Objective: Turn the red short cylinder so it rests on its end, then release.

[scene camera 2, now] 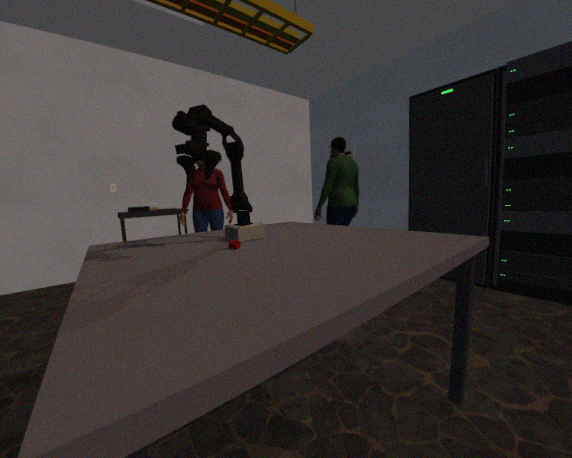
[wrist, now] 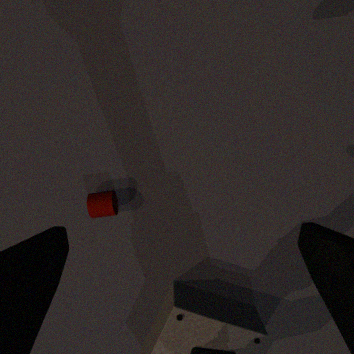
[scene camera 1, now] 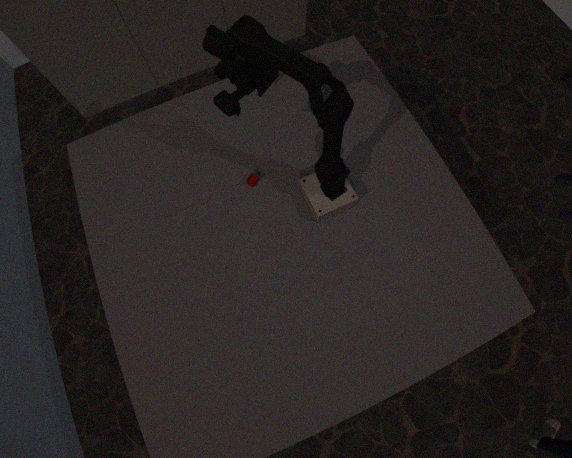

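The red short cylinder (scene camera 1: 252, 179) (scene camera 2: 234, 244) (wrist: 102, 204) lies on its side on the table (scene camera 1: 280, 300) (scene camera 2: 240, 300). In the wrist view its curved side shows, with one dark flat end facing right. My gripper (scene camera 1: 247, 96) (scene camera 2: 199, 176) (wrist: 185, 236) is open and empty, high above the table. In the wrist view the cylinder shows left of the middle, a little above the left fingertip in the picture. The cylinder is apart from the fingers.
The arm's pale base block (scene camera 1: 311, 197) (scene camera 2: 246, 232) (wrist: 195, 327) stands close to the cylinder. Shadows of the arm cross the table. Two people, in red (scene camera 2: 206, 192) and green (scene camera 2: 341, 182), stand beyond the table. Dark server racks (scene camera 2: 450, 175) stand at the right.
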